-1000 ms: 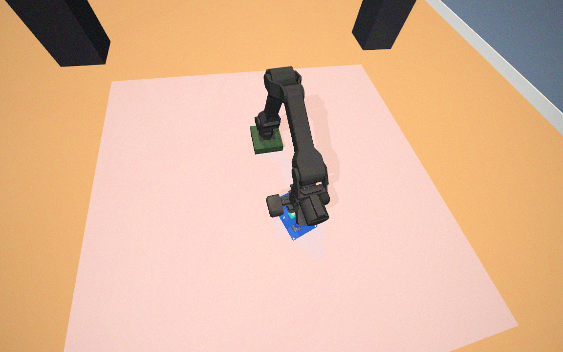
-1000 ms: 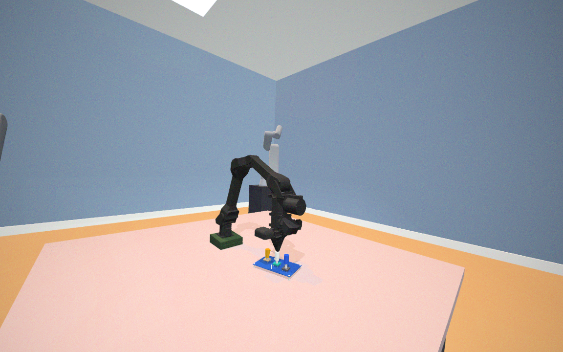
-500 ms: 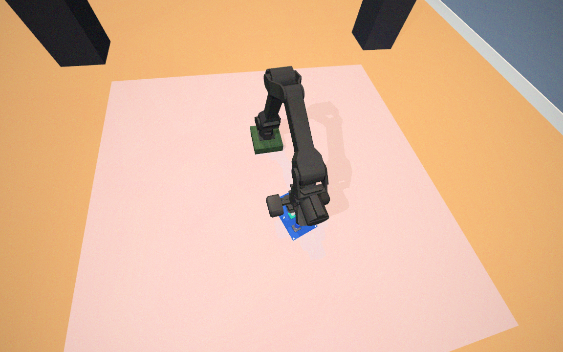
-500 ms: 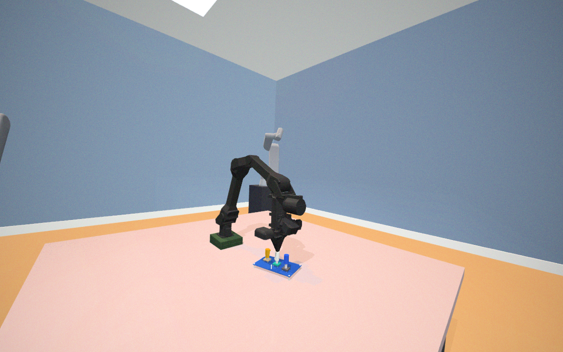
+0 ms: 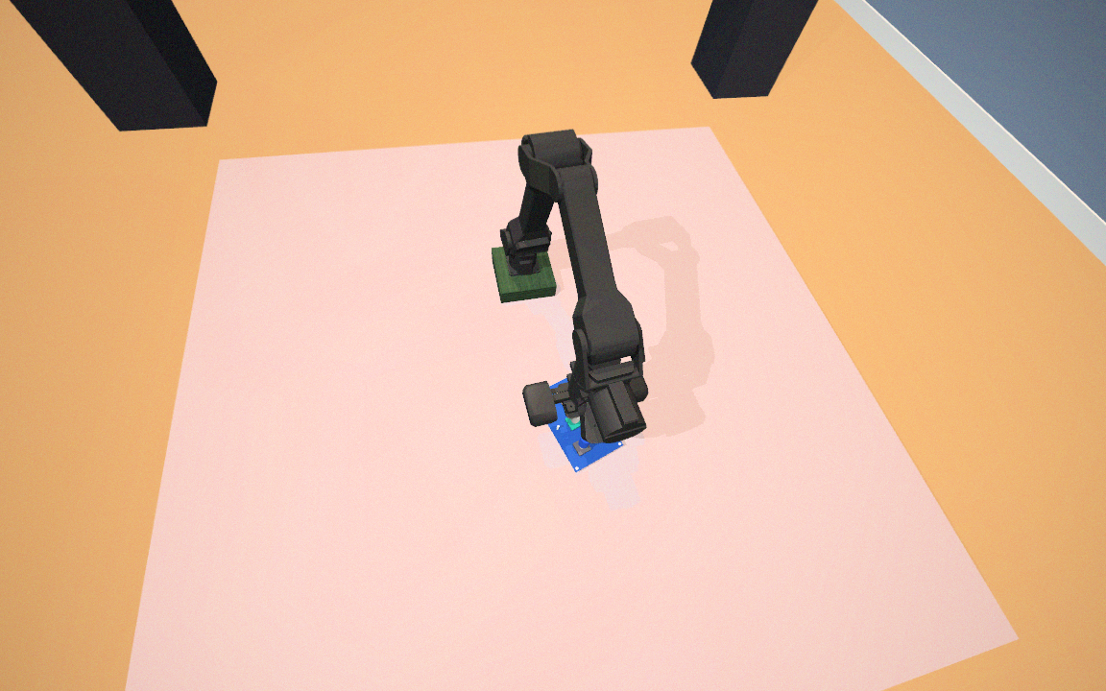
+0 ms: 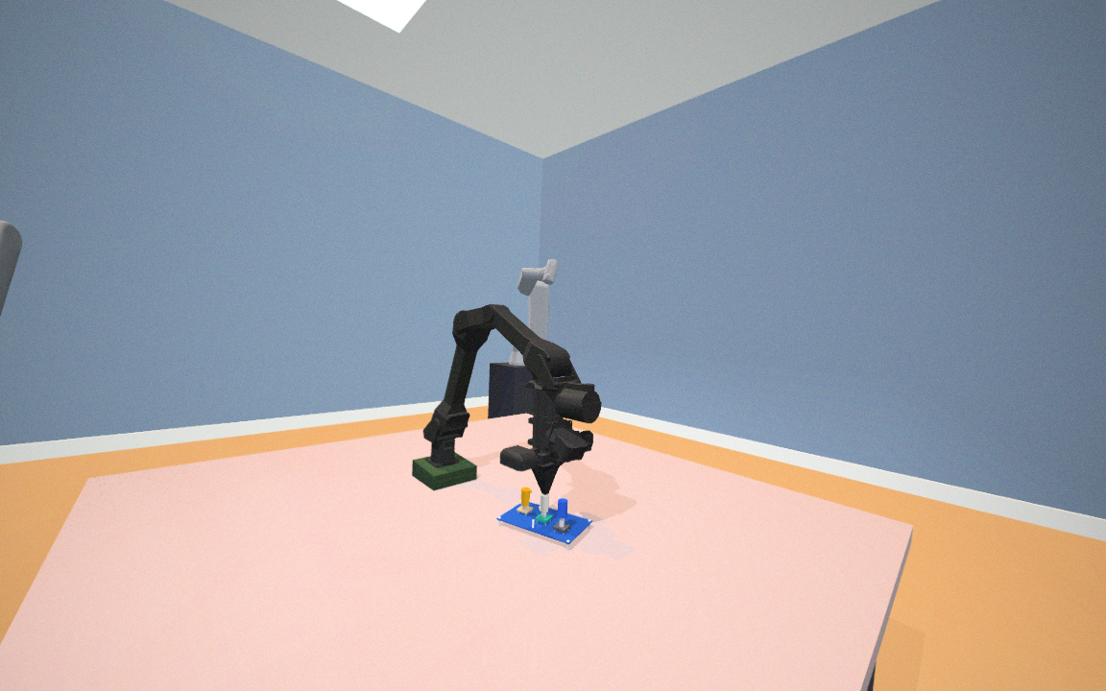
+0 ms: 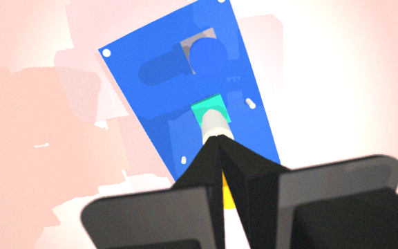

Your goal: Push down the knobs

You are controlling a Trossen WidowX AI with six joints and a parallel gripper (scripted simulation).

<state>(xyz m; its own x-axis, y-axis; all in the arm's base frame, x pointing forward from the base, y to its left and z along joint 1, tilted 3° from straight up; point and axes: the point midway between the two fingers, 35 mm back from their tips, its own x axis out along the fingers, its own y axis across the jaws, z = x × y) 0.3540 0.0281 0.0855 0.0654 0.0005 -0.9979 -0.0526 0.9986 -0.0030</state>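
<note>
Right now the white knob is 10 mm below my gripper tip. Round my gripper tip: orange knob: 50 mm behind, 20 mm below, 10 mm to the right.
</note>
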